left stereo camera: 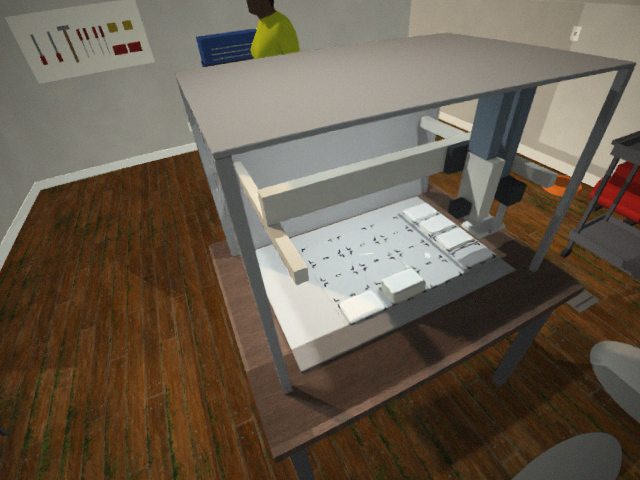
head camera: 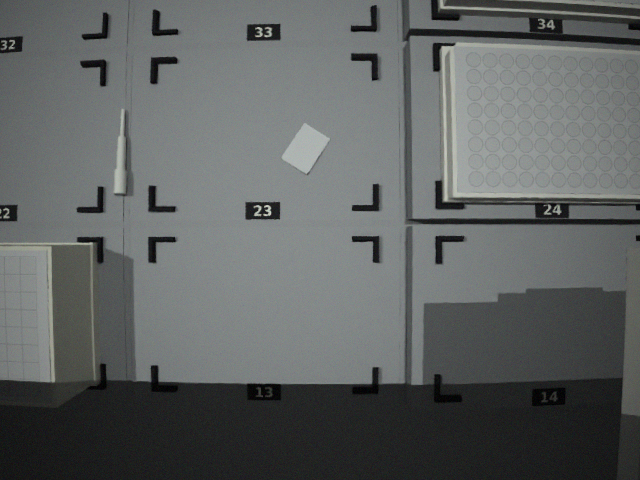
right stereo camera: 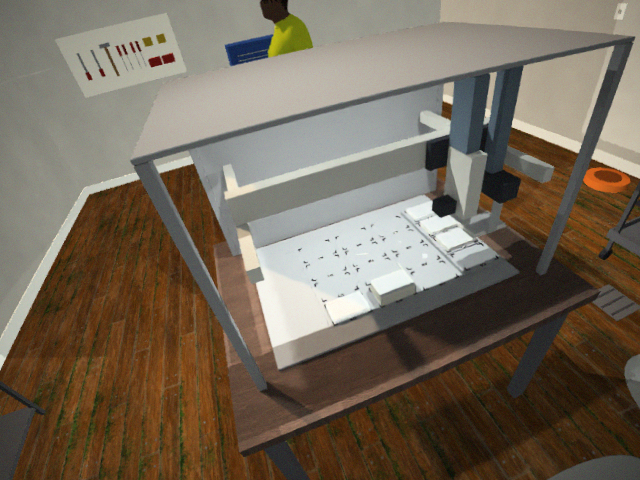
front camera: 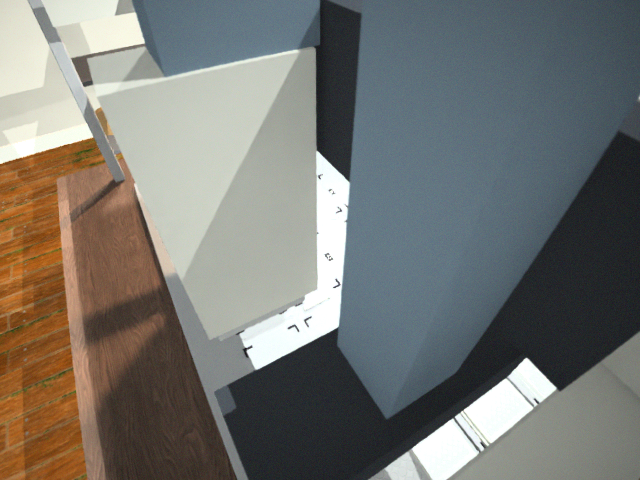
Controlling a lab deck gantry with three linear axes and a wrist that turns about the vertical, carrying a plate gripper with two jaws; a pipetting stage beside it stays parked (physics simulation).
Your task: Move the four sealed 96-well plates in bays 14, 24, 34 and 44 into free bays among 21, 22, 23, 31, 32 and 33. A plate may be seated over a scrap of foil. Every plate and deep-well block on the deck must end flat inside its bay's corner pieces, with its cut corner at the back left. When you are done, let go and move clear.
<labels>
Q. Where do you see a plate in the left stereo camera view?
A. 363, 305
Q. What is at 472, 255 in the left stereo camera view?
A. A bay 14.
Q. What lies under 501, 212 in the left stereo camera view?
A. My gripper.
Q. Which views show my gripper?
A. The left stereo camera view, the right stereo camera view and the front camera view only.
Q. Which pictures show the plate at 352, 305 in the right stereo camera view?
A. The left stereo camera view and the right stereo camera view only.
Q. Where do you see a deep-well block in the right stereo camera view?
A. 397, 285
</labels>
